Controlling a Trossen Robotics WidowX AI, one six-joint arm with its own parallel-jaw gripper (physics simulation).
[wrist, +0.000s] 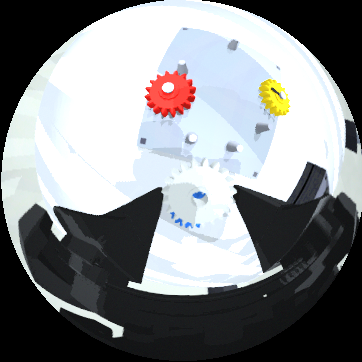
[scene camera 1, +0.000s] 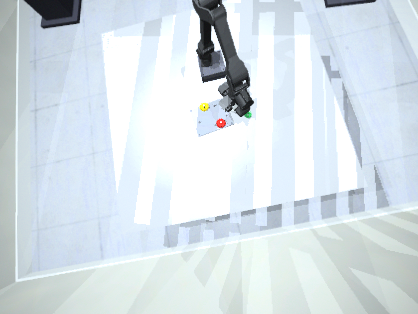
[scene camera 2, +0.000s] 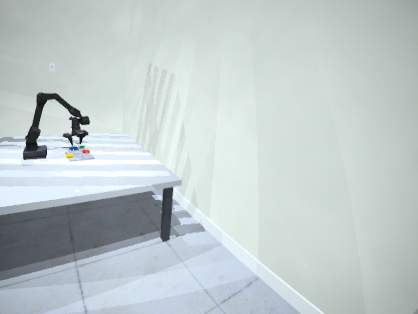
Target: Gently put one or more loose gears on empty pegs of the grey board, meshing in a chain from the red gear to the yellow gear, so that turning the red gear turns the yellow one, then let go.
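Frame: origin at the arm's base, x ahead, y left, z up, level; metres.
Seen in the pictures: gripper, fingertip midpoint: (wrist: 198, 190) (scene camera 1: 232, 106) (scene camera 2: 76, 145); arm's base at its link origin: (scene camera 1: 206, 61) (scene camera 2: 32, 149).
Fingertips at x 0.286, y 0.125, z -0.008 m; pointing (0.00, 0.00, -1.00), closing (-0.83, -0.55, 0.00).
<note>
Pixels of each thing's top centre, then the offset from my fingertips to it. Level surfaces: height alone.
- large white gear at its top centre: (wrist: 200, 202) dx -0.001, dy +0.002, dz +0.016 m
- blue gear at its top centre: (wrist: 192, 212) (scene camera 2: 73, 147) dx -0.028, dy +0.046, dz -0.031 m
- red gear at its top centre: (wrist: 168, 89) (scene camera 1: 221, 122) dx +0.074, dy -0.067, dz -0.023 m
- yellow gear at its top centre: (wrist: 280, 95) (scene camera 1: 203, 105) (scene camera 2: 70, 154) dx -0.033, dy -0.157, dz -0.022 m
- grey board at its top centre: (wrist: 239, 76) (scene camera 1: 210, 114) (scene camera 2: 78, 151) dx +0.023, dy -0.122, dz -0.018 m
- peg at its top centre: (wrist: 192, 137) dx +0.028, dy -0.036, dz -0.019 m
- small green gear at its top centre: (scene camera 1: 248, 114) (scene camera 2: 82, 145) dx +0.035, dy +0.086, dz -0.031 m
- white table at its surface level: dz -0.048 m
My gripper (scene camera 1: 225, 99) (scene camera 2: 76, 143) (wrist: 198, 190) is shut on a large white gear (wrist: 217, 192) and holds it above the table, near the board's edge. A blue gear (scene camera 2: 74, 148) (wrist: 188, 225) lies below it, mostly hidden by the white gear in the wrist view. The red gear (scene camera 1: 221, 123) (scene camera 2: 86, 151) (wrist: 176, 99) and the yellow gear (scene camera 1: 204, 107) (scene camera 2: 70, 155) (wrist: 270, 101) sit apart on the grey board (scene camera 1: 206, 128) (wrist: 205, 57). Several bare pegs stand on the board, including a peg (wrist: 192, 137) near the red gear. A small green gear (scene camera 1: 248, 115) (scene camera 2: 82, 147) lies off the board.
The arm's dark base (scene camera 1: 212, 71) (scene camera 2: 35, 153) stands on the white table (scene camera 1: 200, 175) (scene camera 2: 125, 172) close to the board. Bright light and striped shadows wash out parts of the board and table. In scene camera 1 the arm covers the area beside the board.
</note>
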